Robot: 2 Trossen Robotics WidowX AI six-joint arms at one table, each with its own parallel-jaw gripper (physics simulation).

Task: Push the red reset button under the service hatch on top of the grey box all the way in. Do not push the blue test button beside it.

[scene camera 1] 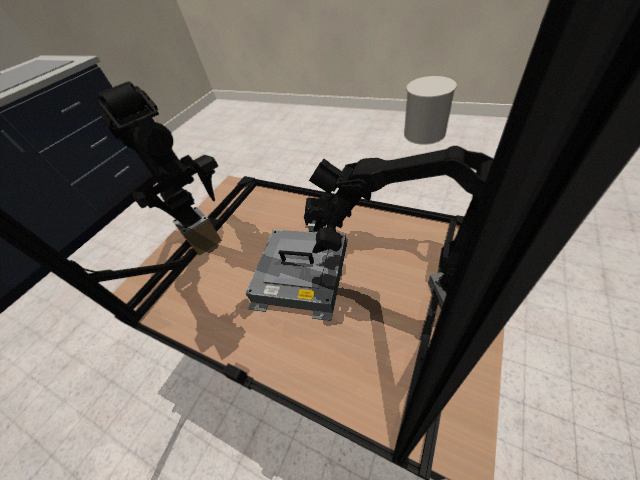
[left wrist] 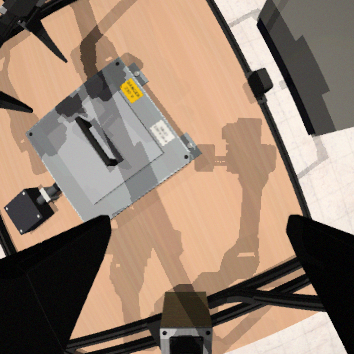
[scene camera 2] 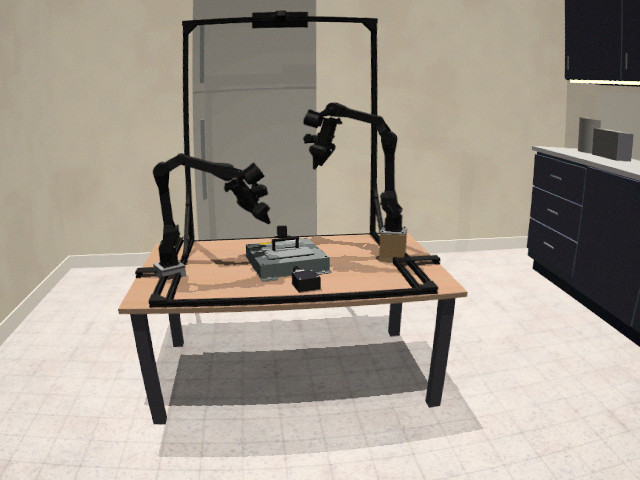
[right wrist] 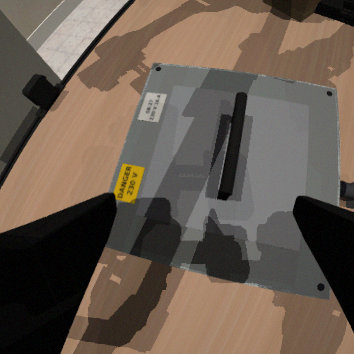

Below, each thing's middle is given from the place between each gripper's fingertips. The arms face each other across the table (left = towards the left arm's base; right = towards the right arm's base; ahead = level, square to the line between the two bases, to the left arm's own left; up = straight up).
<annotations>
Now: left hand 110 mm short of the service hatch (scene camera 1: 293, 263), 150 mm to the left of it and 280 mm above it.
I see the service hatch 10 cm below my right hand and 8 cm to the left of it.
</annotations>
